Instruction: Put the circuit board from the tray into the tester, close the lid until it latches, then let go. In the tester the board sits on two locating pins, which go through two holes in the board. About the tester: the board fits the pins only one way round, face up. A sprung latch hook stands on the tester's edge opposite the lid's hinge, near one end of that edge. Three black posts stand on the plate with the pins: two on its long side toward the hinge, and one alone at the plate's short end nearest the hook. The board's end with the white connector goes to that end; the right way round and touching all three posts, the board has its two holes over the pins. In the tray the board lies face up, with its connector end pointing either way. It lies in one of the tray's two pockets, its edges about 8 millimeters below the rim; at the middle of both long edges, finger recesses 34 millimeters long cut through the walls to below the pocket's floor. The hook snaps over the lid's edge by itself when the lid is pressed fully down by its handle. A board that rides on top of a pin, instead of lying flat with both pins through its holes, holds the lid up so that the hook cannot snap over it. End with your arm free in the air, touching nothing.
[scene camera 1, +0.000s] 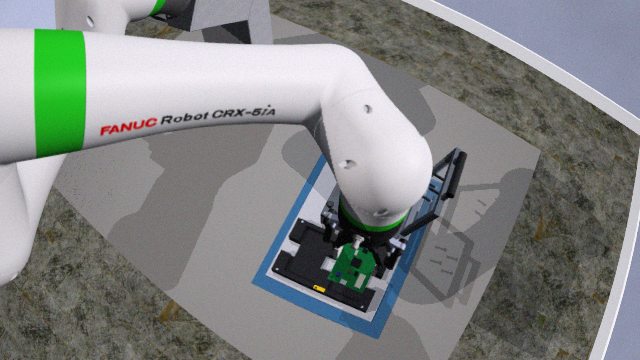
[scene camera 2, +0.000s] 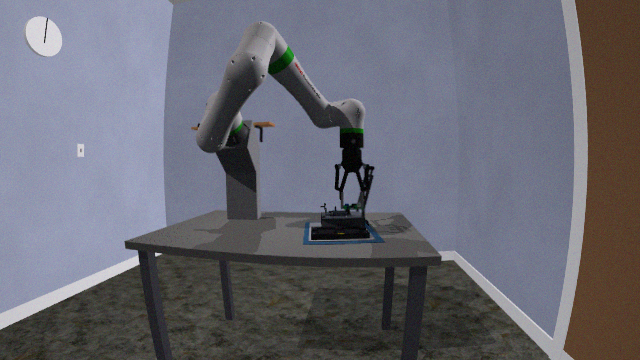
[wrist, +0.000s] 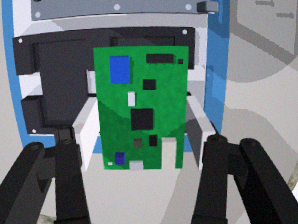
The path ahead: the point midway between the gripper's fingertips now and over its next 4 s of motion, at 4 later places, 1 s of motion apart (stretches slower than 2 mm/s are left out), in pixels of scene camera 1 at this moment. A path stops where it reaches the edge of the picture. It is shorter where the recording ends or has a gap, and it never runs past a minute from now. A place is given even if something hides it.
My gripper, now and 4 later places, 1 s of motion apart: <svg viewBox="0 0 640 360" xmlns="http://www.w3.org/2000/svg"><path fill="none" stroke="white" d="M356 261L360 242L368 201L372 179L370 184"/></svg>
